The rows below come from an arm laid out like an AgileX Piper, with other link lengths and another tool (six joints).
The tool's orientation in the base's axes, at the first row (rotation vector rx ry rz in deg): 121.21 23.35 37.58
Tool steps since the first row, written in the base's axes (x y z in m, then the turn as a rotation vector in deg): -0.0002 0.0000 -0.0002 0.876 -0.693 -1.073; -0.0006 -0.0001 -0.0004 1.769 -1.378 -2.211; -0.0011 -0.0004 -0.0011 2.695 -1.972 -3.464; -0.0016 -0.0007 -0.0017 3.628 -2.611 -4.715; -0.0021 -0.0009 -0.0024 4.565 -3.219 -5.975; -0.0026 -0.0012 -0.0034 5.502 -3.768 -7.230; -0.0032 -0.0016 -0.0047 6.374 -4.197 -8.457; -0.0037 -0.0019 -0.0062 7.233 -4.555 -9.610; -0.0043 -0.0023 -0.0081 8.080 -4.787 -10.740; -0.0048 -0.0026 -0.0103 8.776 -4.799 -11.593
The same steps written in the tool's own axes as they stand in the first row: -0.0002 -0.0002 0.0000 0.032 -0.431 1.487; -0.0007 -0.0003 -0.0001 0.061 -0.919 3.011; -0.0014 -0.0007 0.0002 0.129 -1.552 4.553; -0.0022 -0.0011 0.0003 0.179 -2.156 6.126; -0.0029 -0.0015 0.0005 0.246 -2.786 7.686; -0.0037 -0.0022 0.0009 0.344 -3.445 9.206; -0.0048 -0.0031 0.0015 0.458 -4.155 10.597; -0.0058 -0.0041 0.0021 0.621 -4.845 11.898; -0.0071 -0.0055 0.0029 0.843 -5.590 13.099; -0.0083 -0.0071 0.0039 1.140 -6.243 13.934
